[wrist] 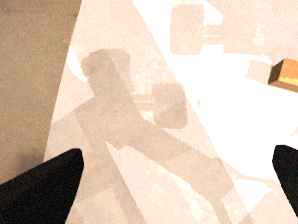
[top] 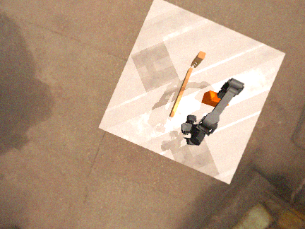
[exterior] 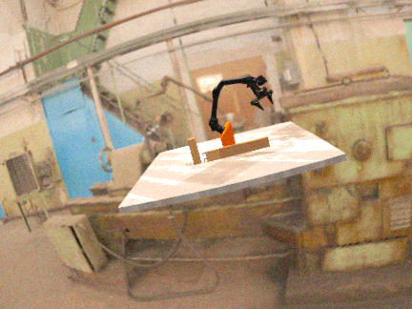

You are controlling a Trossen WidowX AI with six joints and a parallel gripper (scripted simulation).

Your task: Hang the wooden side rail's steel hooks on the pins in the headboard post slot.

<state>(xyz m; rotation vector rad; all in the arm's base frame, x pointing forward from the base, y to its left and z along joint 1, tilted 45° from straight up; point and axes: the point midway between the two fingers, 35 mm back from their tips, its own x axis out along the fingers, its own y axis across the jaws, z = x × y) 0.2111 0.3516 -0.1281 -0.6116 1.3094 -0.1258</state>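
The headboard post is 58 cm to the right of my gripper tip, 17 cm below it and 4 cm ahead of it.
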